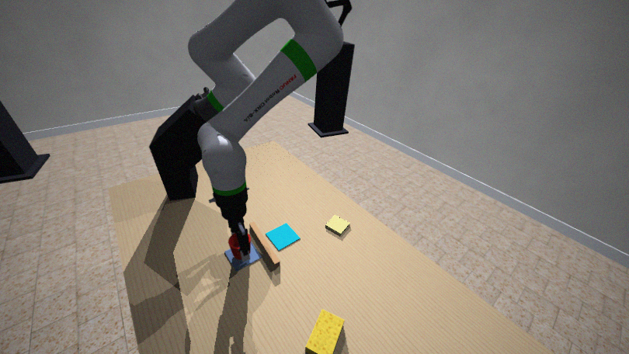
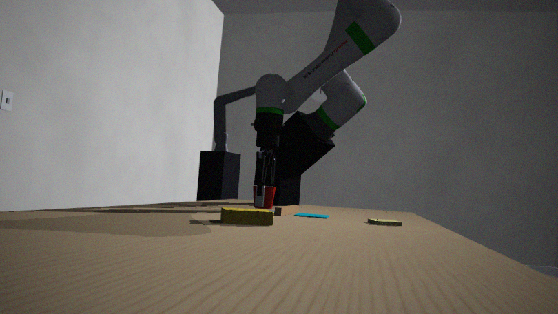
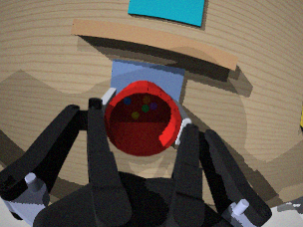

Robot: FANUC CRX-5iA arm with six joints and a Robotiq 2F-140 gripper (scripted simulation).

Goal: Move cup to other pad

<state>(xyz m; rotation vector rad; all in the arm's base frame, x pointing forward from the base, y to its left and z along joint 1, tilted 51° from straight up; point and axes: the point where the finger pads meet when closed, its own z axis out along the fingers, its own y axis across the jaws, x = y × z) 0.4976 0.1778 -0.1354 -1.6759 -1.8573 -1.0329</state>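
Now: the blue pad 60 mm below my hand. From my hand the other things lie so: red cup 20 mm below; cyan pad 160 mm to the left, 60 mm below, 30 mm behind; wooden rail 80 mm to the left, 40 mm below, 10 mm behind.
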